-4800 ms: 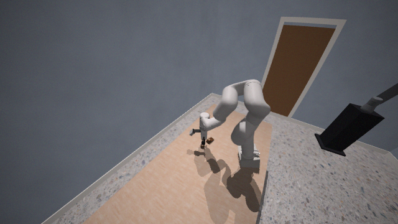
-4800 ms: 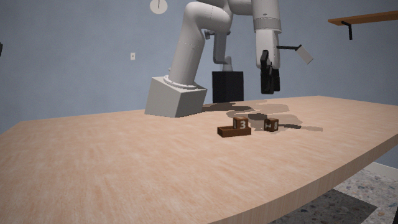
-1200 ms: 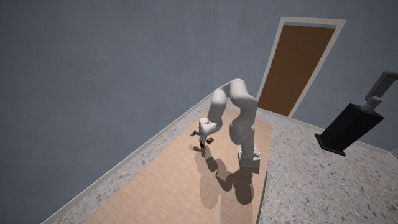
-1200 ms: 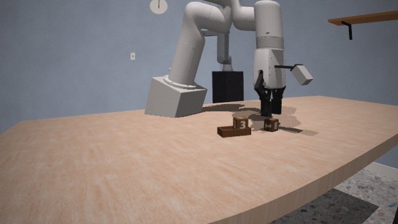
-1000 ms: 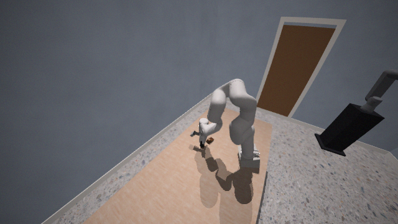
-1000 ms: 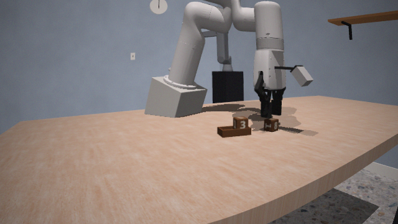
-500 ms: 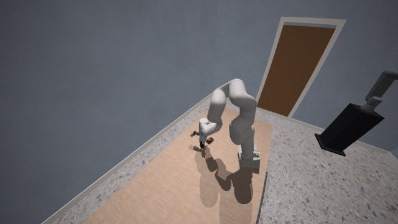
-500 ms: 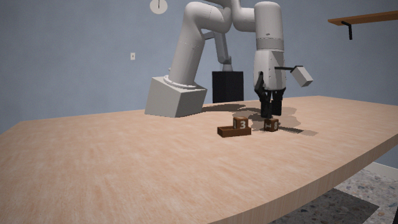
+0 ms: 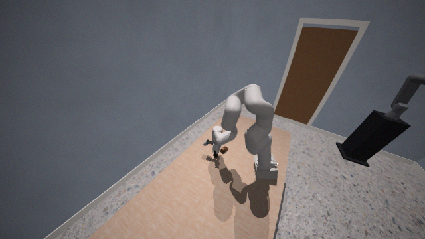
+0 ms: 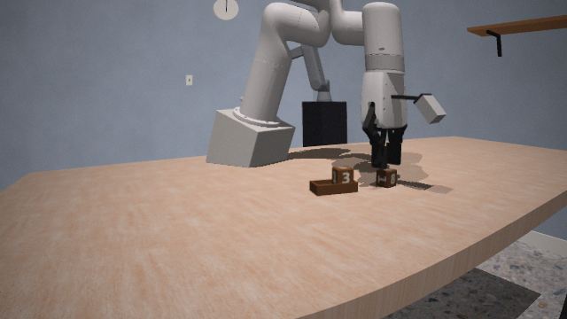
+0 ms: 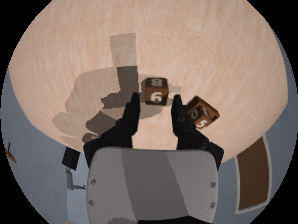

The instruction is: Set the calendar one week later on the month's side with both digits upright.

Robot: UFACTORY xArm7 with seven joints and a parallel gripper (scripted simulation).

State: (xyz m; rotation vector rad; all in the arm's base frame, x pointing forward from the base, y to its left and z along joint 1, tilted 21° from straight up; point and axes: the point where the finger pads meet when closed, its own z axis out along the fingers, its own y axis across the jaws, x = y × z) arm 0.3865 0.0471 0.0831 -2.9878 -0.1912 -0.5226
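Now: the cube 40 mm below my hand. From my hand the other things lie so: brown wooden tray 100 mm to the right, 50 mm below, 30 mm behind.
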